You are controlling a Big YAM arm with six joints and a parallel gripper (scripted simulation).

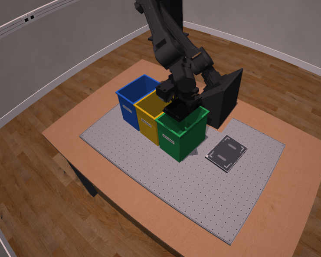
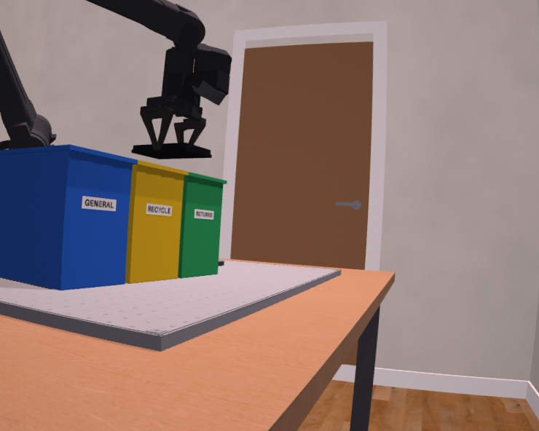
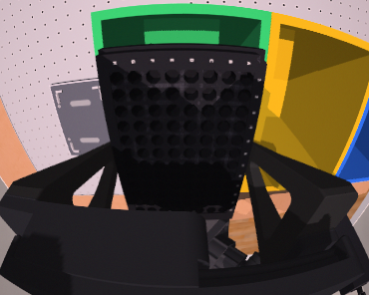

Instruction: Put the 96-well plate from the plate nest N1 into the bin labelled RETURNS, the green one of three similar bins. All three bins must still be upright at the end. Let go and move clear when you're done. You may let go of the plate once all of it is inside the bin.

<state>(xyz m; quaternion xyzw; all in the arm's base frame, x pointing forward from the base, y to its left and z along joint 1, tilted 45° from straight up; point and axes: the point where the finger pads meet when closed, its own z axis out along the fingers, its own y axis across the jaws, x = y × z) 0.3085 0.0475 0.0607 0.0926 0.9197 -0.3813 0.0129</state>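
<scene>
My gripper is now right at the black 96-well plate. Also, from my hand: yellow recycle bin (2 cm behind, 13 cm to the right, 14 cm below); then blue general bin (5 cm behind, 26 cm to the right, 14 cm below); then green returns bin (14 cm below).
</scene>
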